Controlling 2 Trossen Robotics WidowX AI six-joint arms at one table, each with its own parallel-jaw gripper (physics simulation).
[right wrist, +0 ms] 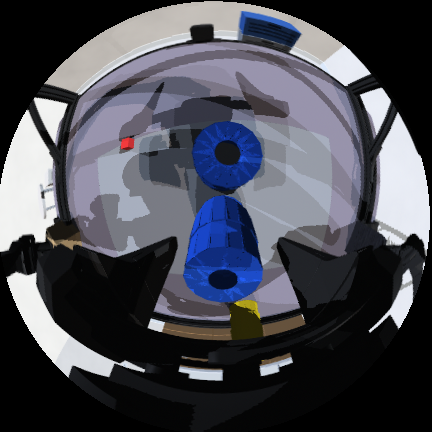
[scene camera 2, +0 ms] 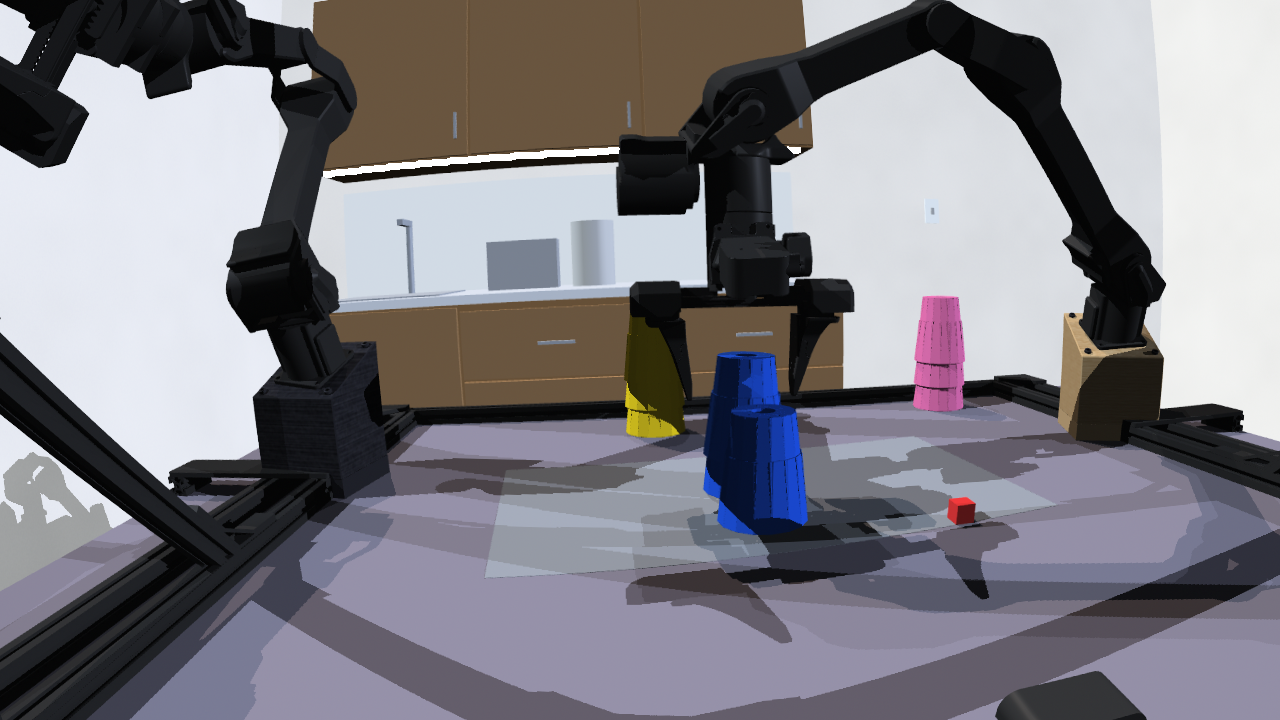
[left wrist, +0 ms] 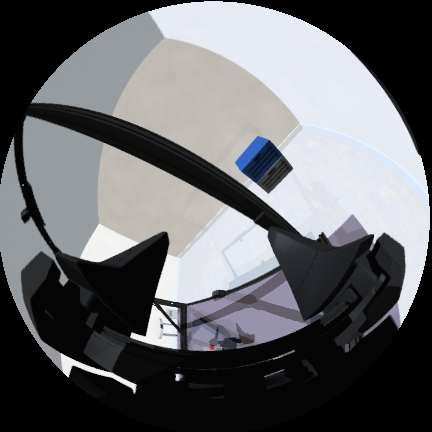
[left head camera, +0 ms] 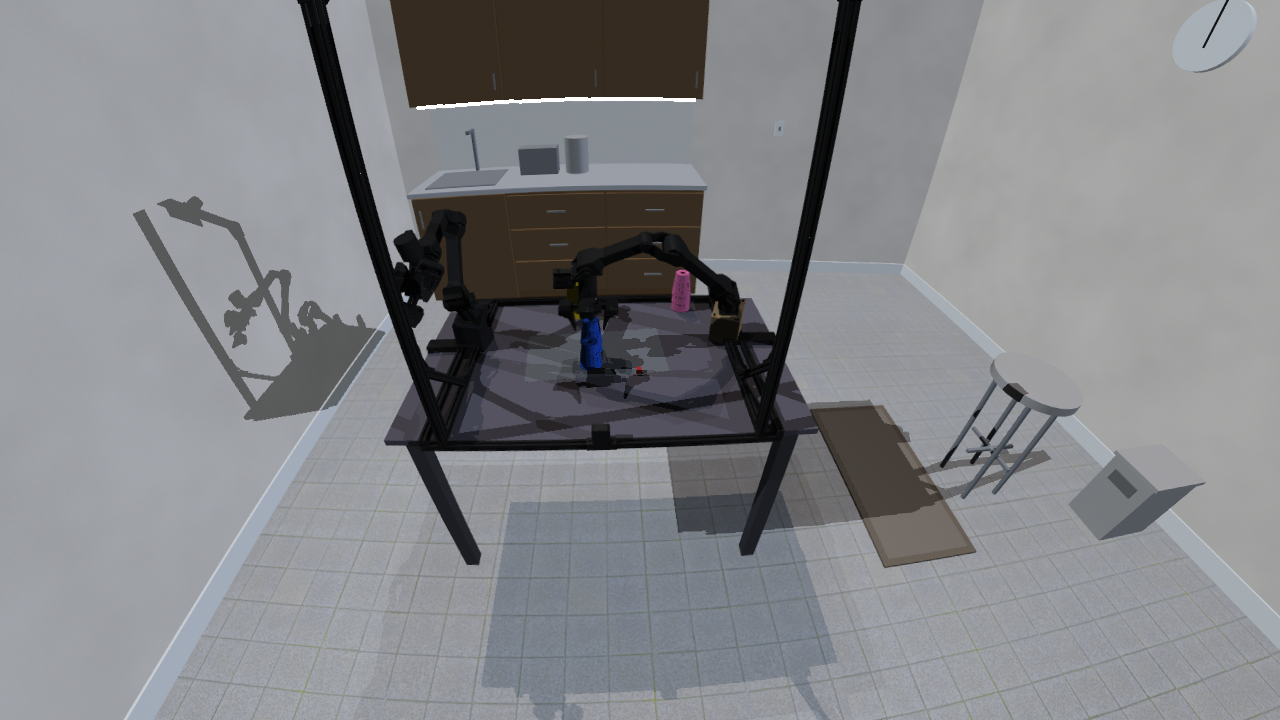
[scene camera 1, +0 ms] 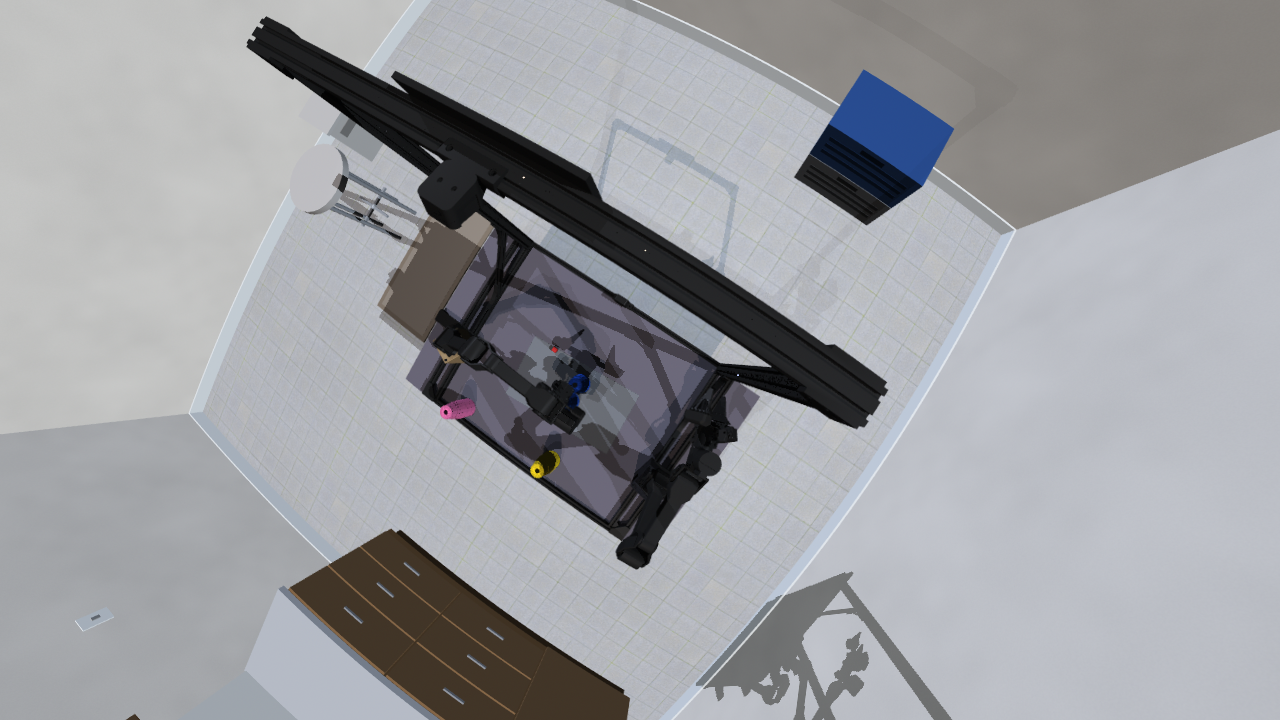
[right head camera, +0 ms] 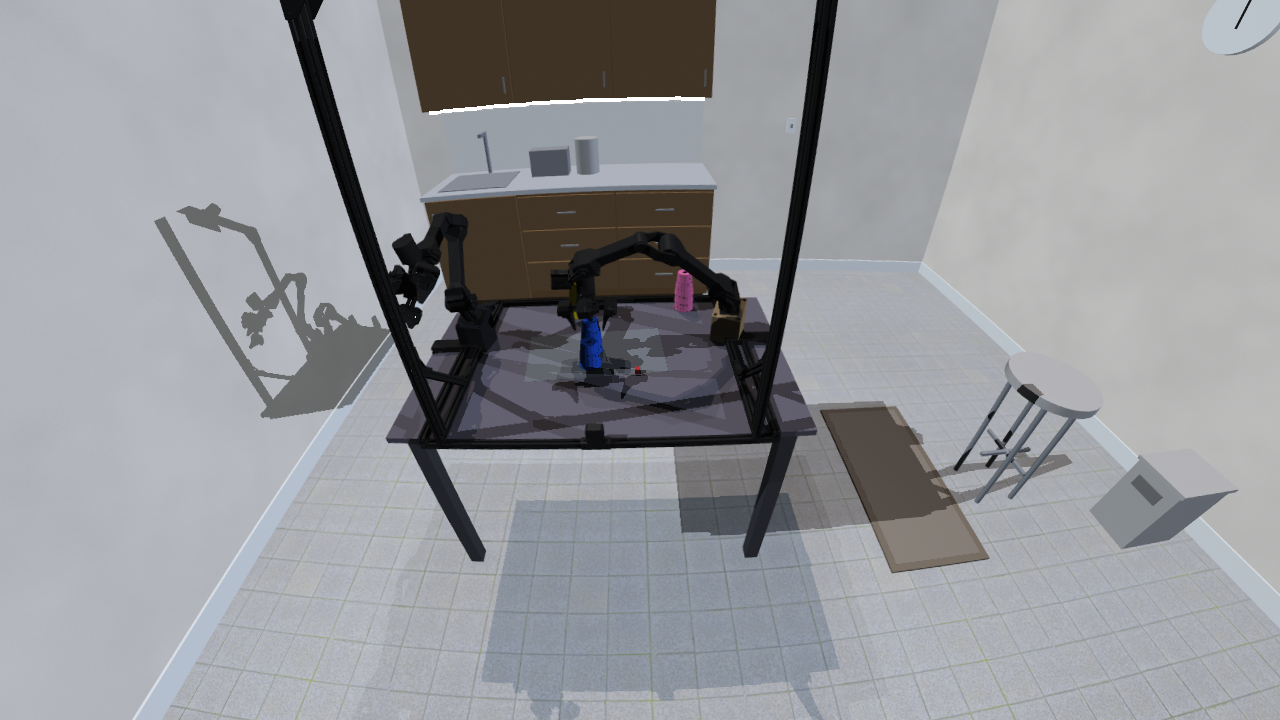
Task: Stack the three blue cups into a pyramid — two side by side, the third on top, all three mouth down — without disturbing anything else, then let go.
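Frame: origin at the left arm's base, x ahead, y left, z up, level; metres.
Seen in the pictures: left gripper, between the fingertips: (left wrist: pixel 219 234) (left head camera: pixel 419 314) (scene camera 1: pixel 718 392) (right head camera: pixel 415 315); right gripper, between the fingertips: (right wrist: pixel 228 242) (scene camera 2: pixel 742 397) (left head camera: pixel 589 330) (right head camera: pixel 589 330); left arm's base, origin of its link: (scene camera 2: pixel 314 368) (left head camera: pixel 469 314) (scene camera 1: pixel 650 485) (right head camera: pixel 472 315); right arm's base, origin of its link: (scene camera 2: pixel 1111 333) (left head camera: pixel 728 307) (right head camera: pixel 729 307).
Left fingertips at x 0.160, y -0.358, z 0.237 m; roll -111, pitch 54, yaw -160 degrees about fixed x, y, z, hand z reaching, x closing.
Offsets run from my left fingertips to a thing's top centre. Level surfaces: height alone.
A blue cup @(dz -0.267, dx +0.274, dy +0.370 m) (scene camera 2: pixel 762 474) (right wrist: pixel 209 150) (scene camera 1: pixel 578 383) stands mouth down on the pale mat @(dz -0.355 m) (scene camera 2: pixel 537 546) (right wrist: pixel 315 150). Close behind it in scene camera 2 is a taller blue stack @(dz -0.234, dx +0.248, dy +0.444 m) (scene camera 2: pixel 744 380) (right wrist: pixel 222 230), mouth down, with a seam that looks like two nested cups; its lower part is partly hidden. My right gripper (scene camera 2: pixel 741 394) (right wrist: pixel 228 242) is open, pointing down, its fingers on either side of the tall stack's top in the views, holding nothing. My left gripper (left wrist: pixel 219 234) is open and empty, raised at the left, away from the cups.
A red cube @(dz -0.339, dx +0.431, dy +0.380 m) (scene camera 2: pixel 961 510) (right wrist: pixel 127 144) (left head camera: pixel 639 368) lies near the mat's right edge. A yellow cup stack (scene camera 2: pixel 651 394) (scene camera 1: pixel 544 463) stands at the back, behind the right gripper. A pink cup stack @(dz -0.203, dx +0.467, dy +0.820 m) (scene camera 2: pixel 938 353) (left head camera: pixel 680 291) (right head camera: pixel 683 291) stands at the back right.
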